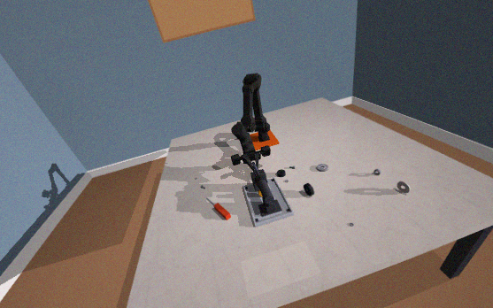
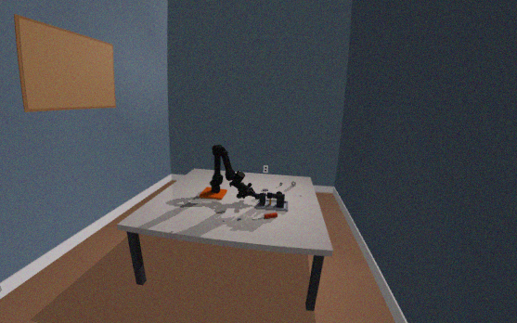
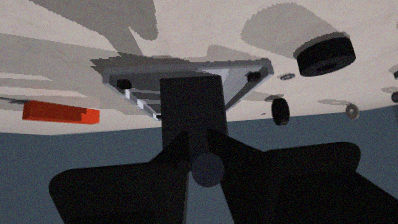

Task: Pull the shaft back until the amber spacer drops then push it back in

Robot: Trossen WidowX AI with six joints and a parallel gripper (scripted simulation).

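My gripper tip is now 5 cm short of the shaft and 2 cm below it. The rest, counted from my gripper tip: amber spacer: 11 cm ahead, 1 cm to the left, 3 cm below.
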